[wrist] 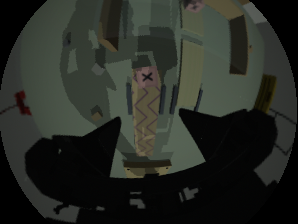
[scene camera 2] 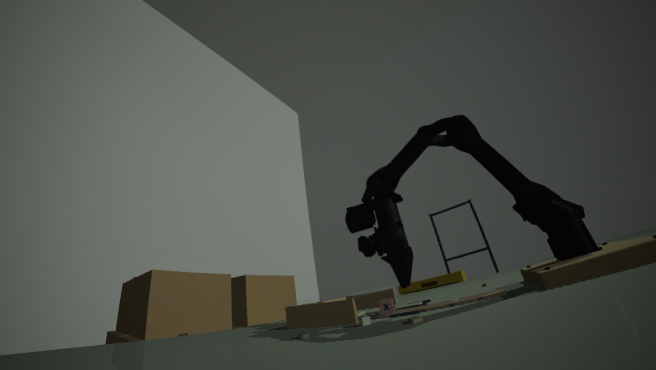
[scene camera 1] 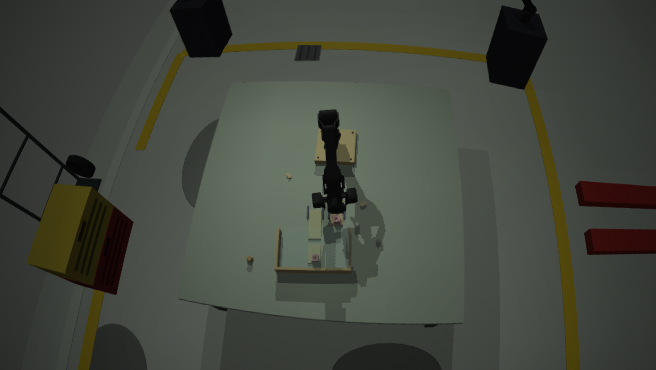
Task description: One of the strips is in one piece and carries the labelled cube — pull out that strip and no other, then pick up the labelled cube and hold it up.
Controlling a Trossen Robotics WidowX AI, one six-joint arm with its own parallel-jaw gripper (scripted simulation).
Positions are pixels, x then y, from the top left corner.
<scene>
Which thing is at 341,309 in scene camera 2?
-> A wooden walled pen.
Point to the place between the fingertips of the gripper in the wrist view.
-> At 150,115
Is the gripper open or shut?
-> Open.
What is the gripper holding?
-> Nothing.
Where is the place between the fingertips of the gripper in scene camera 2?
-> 406,287
</scene>
